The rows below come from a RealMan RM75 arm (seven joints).
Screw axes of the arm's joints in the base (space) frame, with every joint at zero. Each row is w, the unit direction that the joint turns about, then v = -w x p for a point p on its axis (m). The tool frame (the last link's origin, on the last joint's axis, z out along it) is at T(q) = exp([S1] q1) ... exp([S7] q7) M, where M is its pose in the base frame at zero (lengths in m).
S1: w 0 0 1 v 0 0 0
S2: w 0 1 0 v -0.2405 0 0
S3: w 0 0 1 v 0 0 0
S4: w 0 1 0 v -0.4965 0 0
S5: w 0 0 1 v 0 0 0
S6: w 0 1 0 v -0.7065 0 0
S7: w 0 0 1 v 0 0 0
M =
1 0 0 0
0 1 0 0
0 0 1 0.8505
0 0 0 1
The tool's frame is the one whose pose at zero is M.
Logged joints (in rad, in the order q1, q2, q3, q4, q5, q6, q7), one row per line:
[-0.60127, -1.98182, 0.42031, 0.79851, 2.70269, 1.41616, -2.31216]
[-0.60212, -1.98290, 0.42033, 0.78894, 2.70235, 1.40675, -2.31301]
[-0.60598, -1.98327, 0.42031, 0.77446, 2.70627, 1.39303, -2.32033]
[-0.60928, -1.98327, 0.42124, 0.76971, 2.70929, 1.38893, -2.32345]
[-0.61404, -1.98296, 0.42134, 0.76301, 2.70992, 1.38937, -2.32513]
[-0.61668, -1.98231, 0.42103, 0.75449, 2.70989, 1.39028, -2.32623]
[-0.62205, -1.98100, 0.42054, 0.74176, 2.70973, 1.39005, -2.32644]
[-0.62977, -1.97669, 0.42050, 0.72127, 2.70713, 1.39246, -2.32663]
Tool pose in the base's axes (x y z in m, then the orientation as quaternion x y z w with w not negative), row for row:
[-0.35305, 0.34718, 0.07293, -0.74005, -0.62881, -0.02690, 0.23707]
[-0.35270, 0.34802, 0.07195, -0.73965, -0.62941, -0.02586, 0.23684]
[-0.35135, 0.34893, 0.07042, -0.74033, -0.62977, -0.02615, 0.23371]
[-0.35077, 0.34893, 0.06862, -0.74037, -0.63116, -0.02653, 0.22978]
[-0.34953, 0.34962, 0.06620, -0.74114, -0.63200, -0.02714, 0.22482]
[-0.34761, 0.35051, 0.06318, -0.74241, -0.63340, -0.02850, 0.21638]
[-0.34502, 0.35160, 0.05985, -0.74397, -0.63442, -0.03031, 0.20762]
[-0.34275, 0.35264, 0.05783, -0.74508, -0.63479, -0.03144, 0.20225]
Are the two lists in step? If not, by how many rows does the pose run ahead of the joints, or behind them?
The pose runs 2 rows ahead of the joints: the pose in row i belongs to the joints in row i + 2.
